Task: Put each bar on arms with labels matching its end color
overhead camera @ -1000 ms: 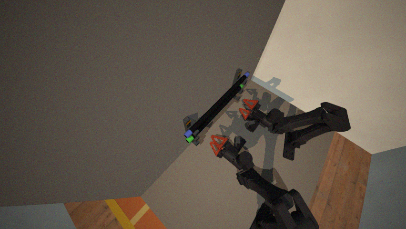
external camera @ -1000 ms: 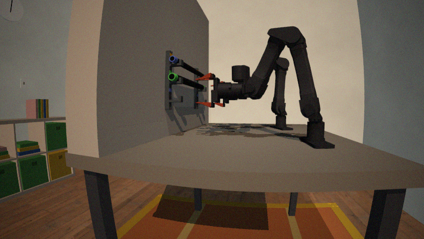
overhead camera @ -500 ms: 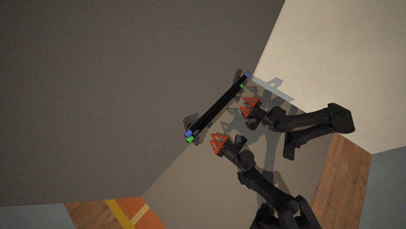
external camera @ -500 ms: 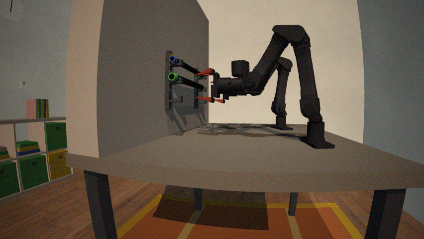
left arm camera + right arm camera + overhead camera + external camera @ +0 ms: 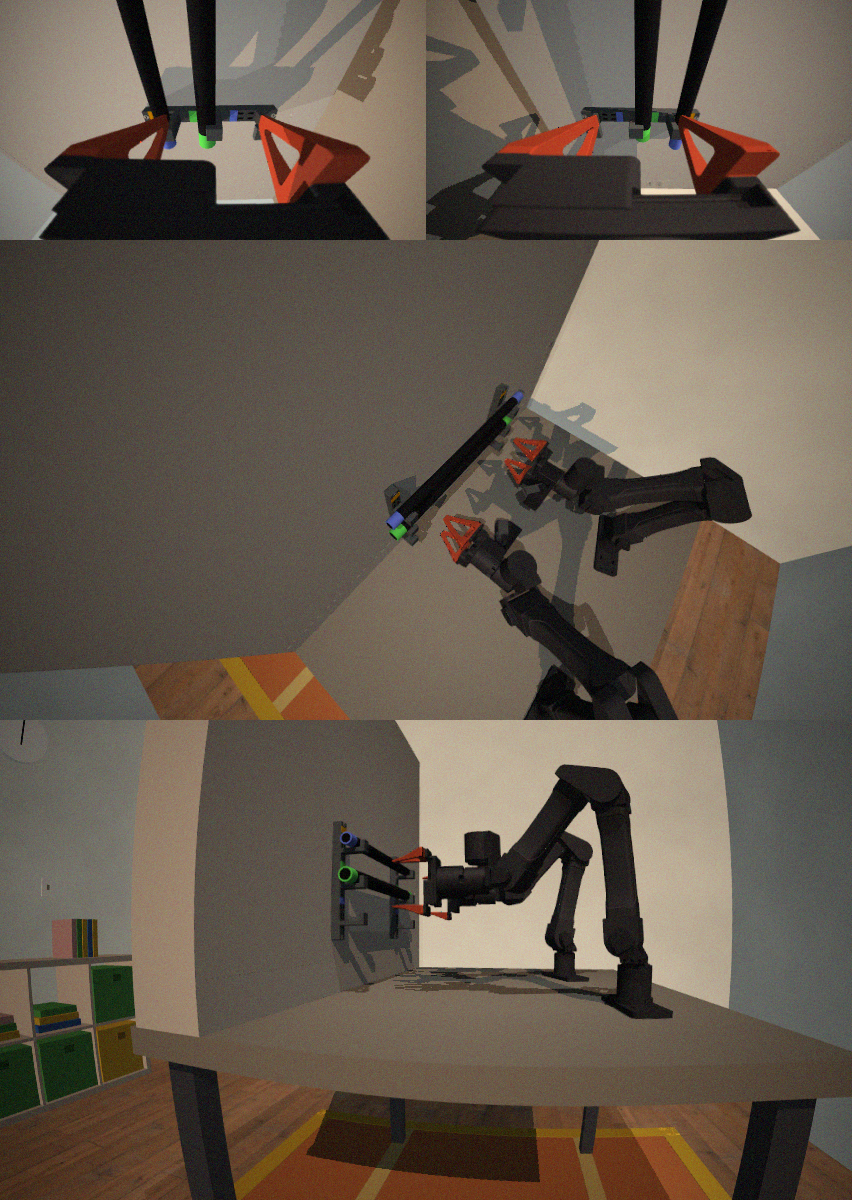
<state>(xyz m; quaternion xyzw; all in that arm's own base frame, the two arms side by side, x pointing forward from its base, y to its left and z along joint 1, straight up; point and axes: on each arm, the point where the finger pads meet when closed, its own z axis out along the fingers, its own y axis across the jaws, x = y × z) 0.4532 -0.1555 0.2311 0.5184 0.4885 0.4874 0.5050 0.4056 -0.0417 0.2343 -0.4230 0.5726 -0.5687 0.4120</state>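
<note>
Right now my left hand is 6 cm short of the blue-ended bar, 16 cm to the left of it and 8 cm below it. From my left hand the other things lie so: green-ended bar (6 cm ahead, 15 cm to the right, 1 cm above); then grey wall panel (16 cm ahead, 16 cm to the right, 19 cm above).
My right hand is 13 cm to the right of the blue-ended bar, 9 cm short of it and 8 cm below it. Also, from my right hand: green-ended bar (14 cm to the left, 9 cm ahead, 1 cm above); then grey wall panel (20 cm ahead, 19 cm above, 14 cm to the left).
</note>
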